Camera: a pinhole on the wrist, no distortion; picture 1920 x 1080 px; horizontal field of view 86.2 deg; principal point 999.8 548.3 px. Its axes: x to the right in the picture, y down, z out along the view. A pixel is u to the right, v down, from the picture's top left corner.
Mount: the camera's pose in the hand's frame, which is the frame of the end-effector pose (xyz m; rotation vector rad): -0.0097 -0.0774 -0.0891 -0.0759 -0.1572 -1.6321
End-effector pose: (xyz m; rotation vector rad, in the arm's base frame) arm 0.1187 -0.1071 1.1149 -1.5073 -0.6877 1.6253
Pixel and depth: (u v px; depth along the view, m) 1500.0 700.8 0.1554
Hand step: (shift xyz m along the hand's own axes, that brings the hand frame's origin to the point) 0.0010 -0.1306 0.0767
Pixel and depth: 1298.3 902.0 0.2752
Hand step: 0.0666 -0.1215 0.1997
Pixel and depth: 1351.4 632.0 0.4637
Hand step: -0.0043 -0.1679 0.3941
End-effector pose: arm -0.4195 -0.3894 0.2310 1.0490 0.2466 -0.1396
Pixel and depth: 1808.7 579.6 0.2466
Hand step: -0.0269 -0.2333 0.1831
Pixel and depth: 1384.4 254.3 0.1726
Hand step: -0.0714 -0.1127 0.0880
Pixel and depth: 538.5 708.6 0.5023
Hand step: 0.0607 0.2152 0.3788
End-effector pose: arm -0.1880 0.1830 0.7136 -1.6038 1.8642 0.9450
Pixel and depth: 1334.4 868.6 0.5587
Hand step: 0.1258 -0.1851 0.4990
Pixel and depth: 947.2 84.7 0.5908
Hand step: -0.3011 0.0562 0.4753
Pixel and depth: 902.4 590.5 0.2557
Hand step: -0.0094 -0.0162 0.1606
